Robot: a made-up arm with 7 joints.
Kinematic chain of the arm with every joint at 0, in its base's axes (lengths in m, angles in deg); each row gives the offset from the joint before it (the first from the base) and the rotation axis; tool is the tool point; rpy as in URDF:
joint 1: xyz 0 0 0 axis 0.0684 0.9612 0.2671
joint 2: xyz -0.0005 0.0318 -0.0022 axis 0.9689 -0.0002 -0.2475
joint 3: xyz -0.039 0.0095 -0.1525 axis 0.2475 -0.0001 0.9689
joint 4: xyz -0.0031 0 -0.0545 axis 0.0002 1 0
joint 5: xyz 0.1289 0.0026 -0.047 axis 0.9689 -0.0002 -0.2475
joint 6: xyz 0.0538 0 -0.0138 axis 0.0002 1 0
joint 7: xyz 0.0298 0 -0.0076 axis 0.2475 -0.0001 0.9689
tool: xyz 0 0 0 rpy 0 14.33 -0.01
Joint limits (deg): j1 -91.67..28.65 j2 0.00..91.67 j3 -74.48..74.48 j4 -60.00..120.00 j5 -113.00..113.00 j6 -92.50..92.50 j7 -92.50..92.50
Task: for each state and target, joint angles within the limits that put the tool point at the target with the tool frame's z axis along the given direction. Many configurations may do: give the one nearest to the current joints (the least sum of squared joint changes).
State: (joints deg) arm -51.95 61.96 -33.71 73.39 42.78 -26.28 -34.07
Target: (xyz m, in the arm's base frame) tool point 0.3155 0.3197 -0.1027 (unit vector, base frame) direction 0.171 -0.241 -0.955
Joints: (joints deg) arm -67.39 56.54 -56.28 79.99 71.39 15.04 -34.07
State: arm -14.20 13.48 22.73 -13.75 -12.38 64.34 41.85
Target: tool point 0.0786 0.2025 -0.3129 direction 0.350 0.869 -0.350
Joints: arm -15.62 0.02 73.69 17.95 -23.29 92.50 41.84
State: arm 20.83 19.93 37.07 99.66 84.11 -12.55 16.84
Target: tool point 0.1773 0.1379 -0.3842 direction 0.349 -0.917 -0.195
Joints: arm -29.00 11.41 25.89 70.60 93.63 6.34 16.84
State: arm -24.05 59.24 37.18 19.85 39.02 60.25 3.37
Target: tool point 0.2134 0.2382 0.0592 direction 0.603 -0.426 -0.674
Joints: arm 4.22 85.51 30.87 -9.93 68.10 28.82 3.37
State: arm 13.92 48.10 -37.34 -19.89 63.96 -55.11 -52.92
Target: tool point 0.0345 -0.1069 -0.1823 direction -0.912 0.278 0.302
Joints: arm 8.91 11.22 -55.88 -26.35 70.11 -49.15 -52.92
